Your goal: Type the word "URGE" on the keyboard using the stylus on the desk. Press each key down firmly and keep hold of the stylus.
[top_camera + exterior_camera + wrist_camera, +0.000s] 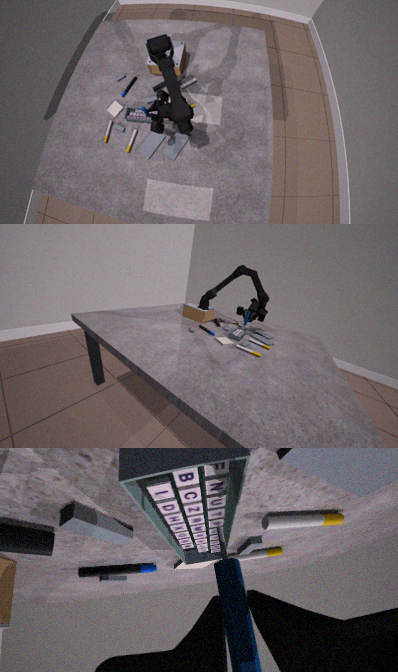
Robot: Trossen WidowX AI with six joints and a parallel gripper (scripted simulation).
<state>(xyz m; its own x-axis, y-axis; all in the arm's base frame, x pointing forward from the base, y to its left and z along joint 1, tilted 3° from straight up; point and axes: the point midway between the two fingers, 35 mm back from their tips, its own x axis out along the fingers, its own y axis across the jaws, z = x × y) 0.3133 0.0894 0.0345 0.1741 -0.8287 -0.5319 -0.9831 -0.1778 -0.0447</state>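
Right now my gripper tip is 10 cm short of the grey block, 16 cm to the left of it and 8 cm above it. From my gripper tip the other things lie so: pale pad (23 cm to the right, 9 cm below); blue stylus (1 cm below).
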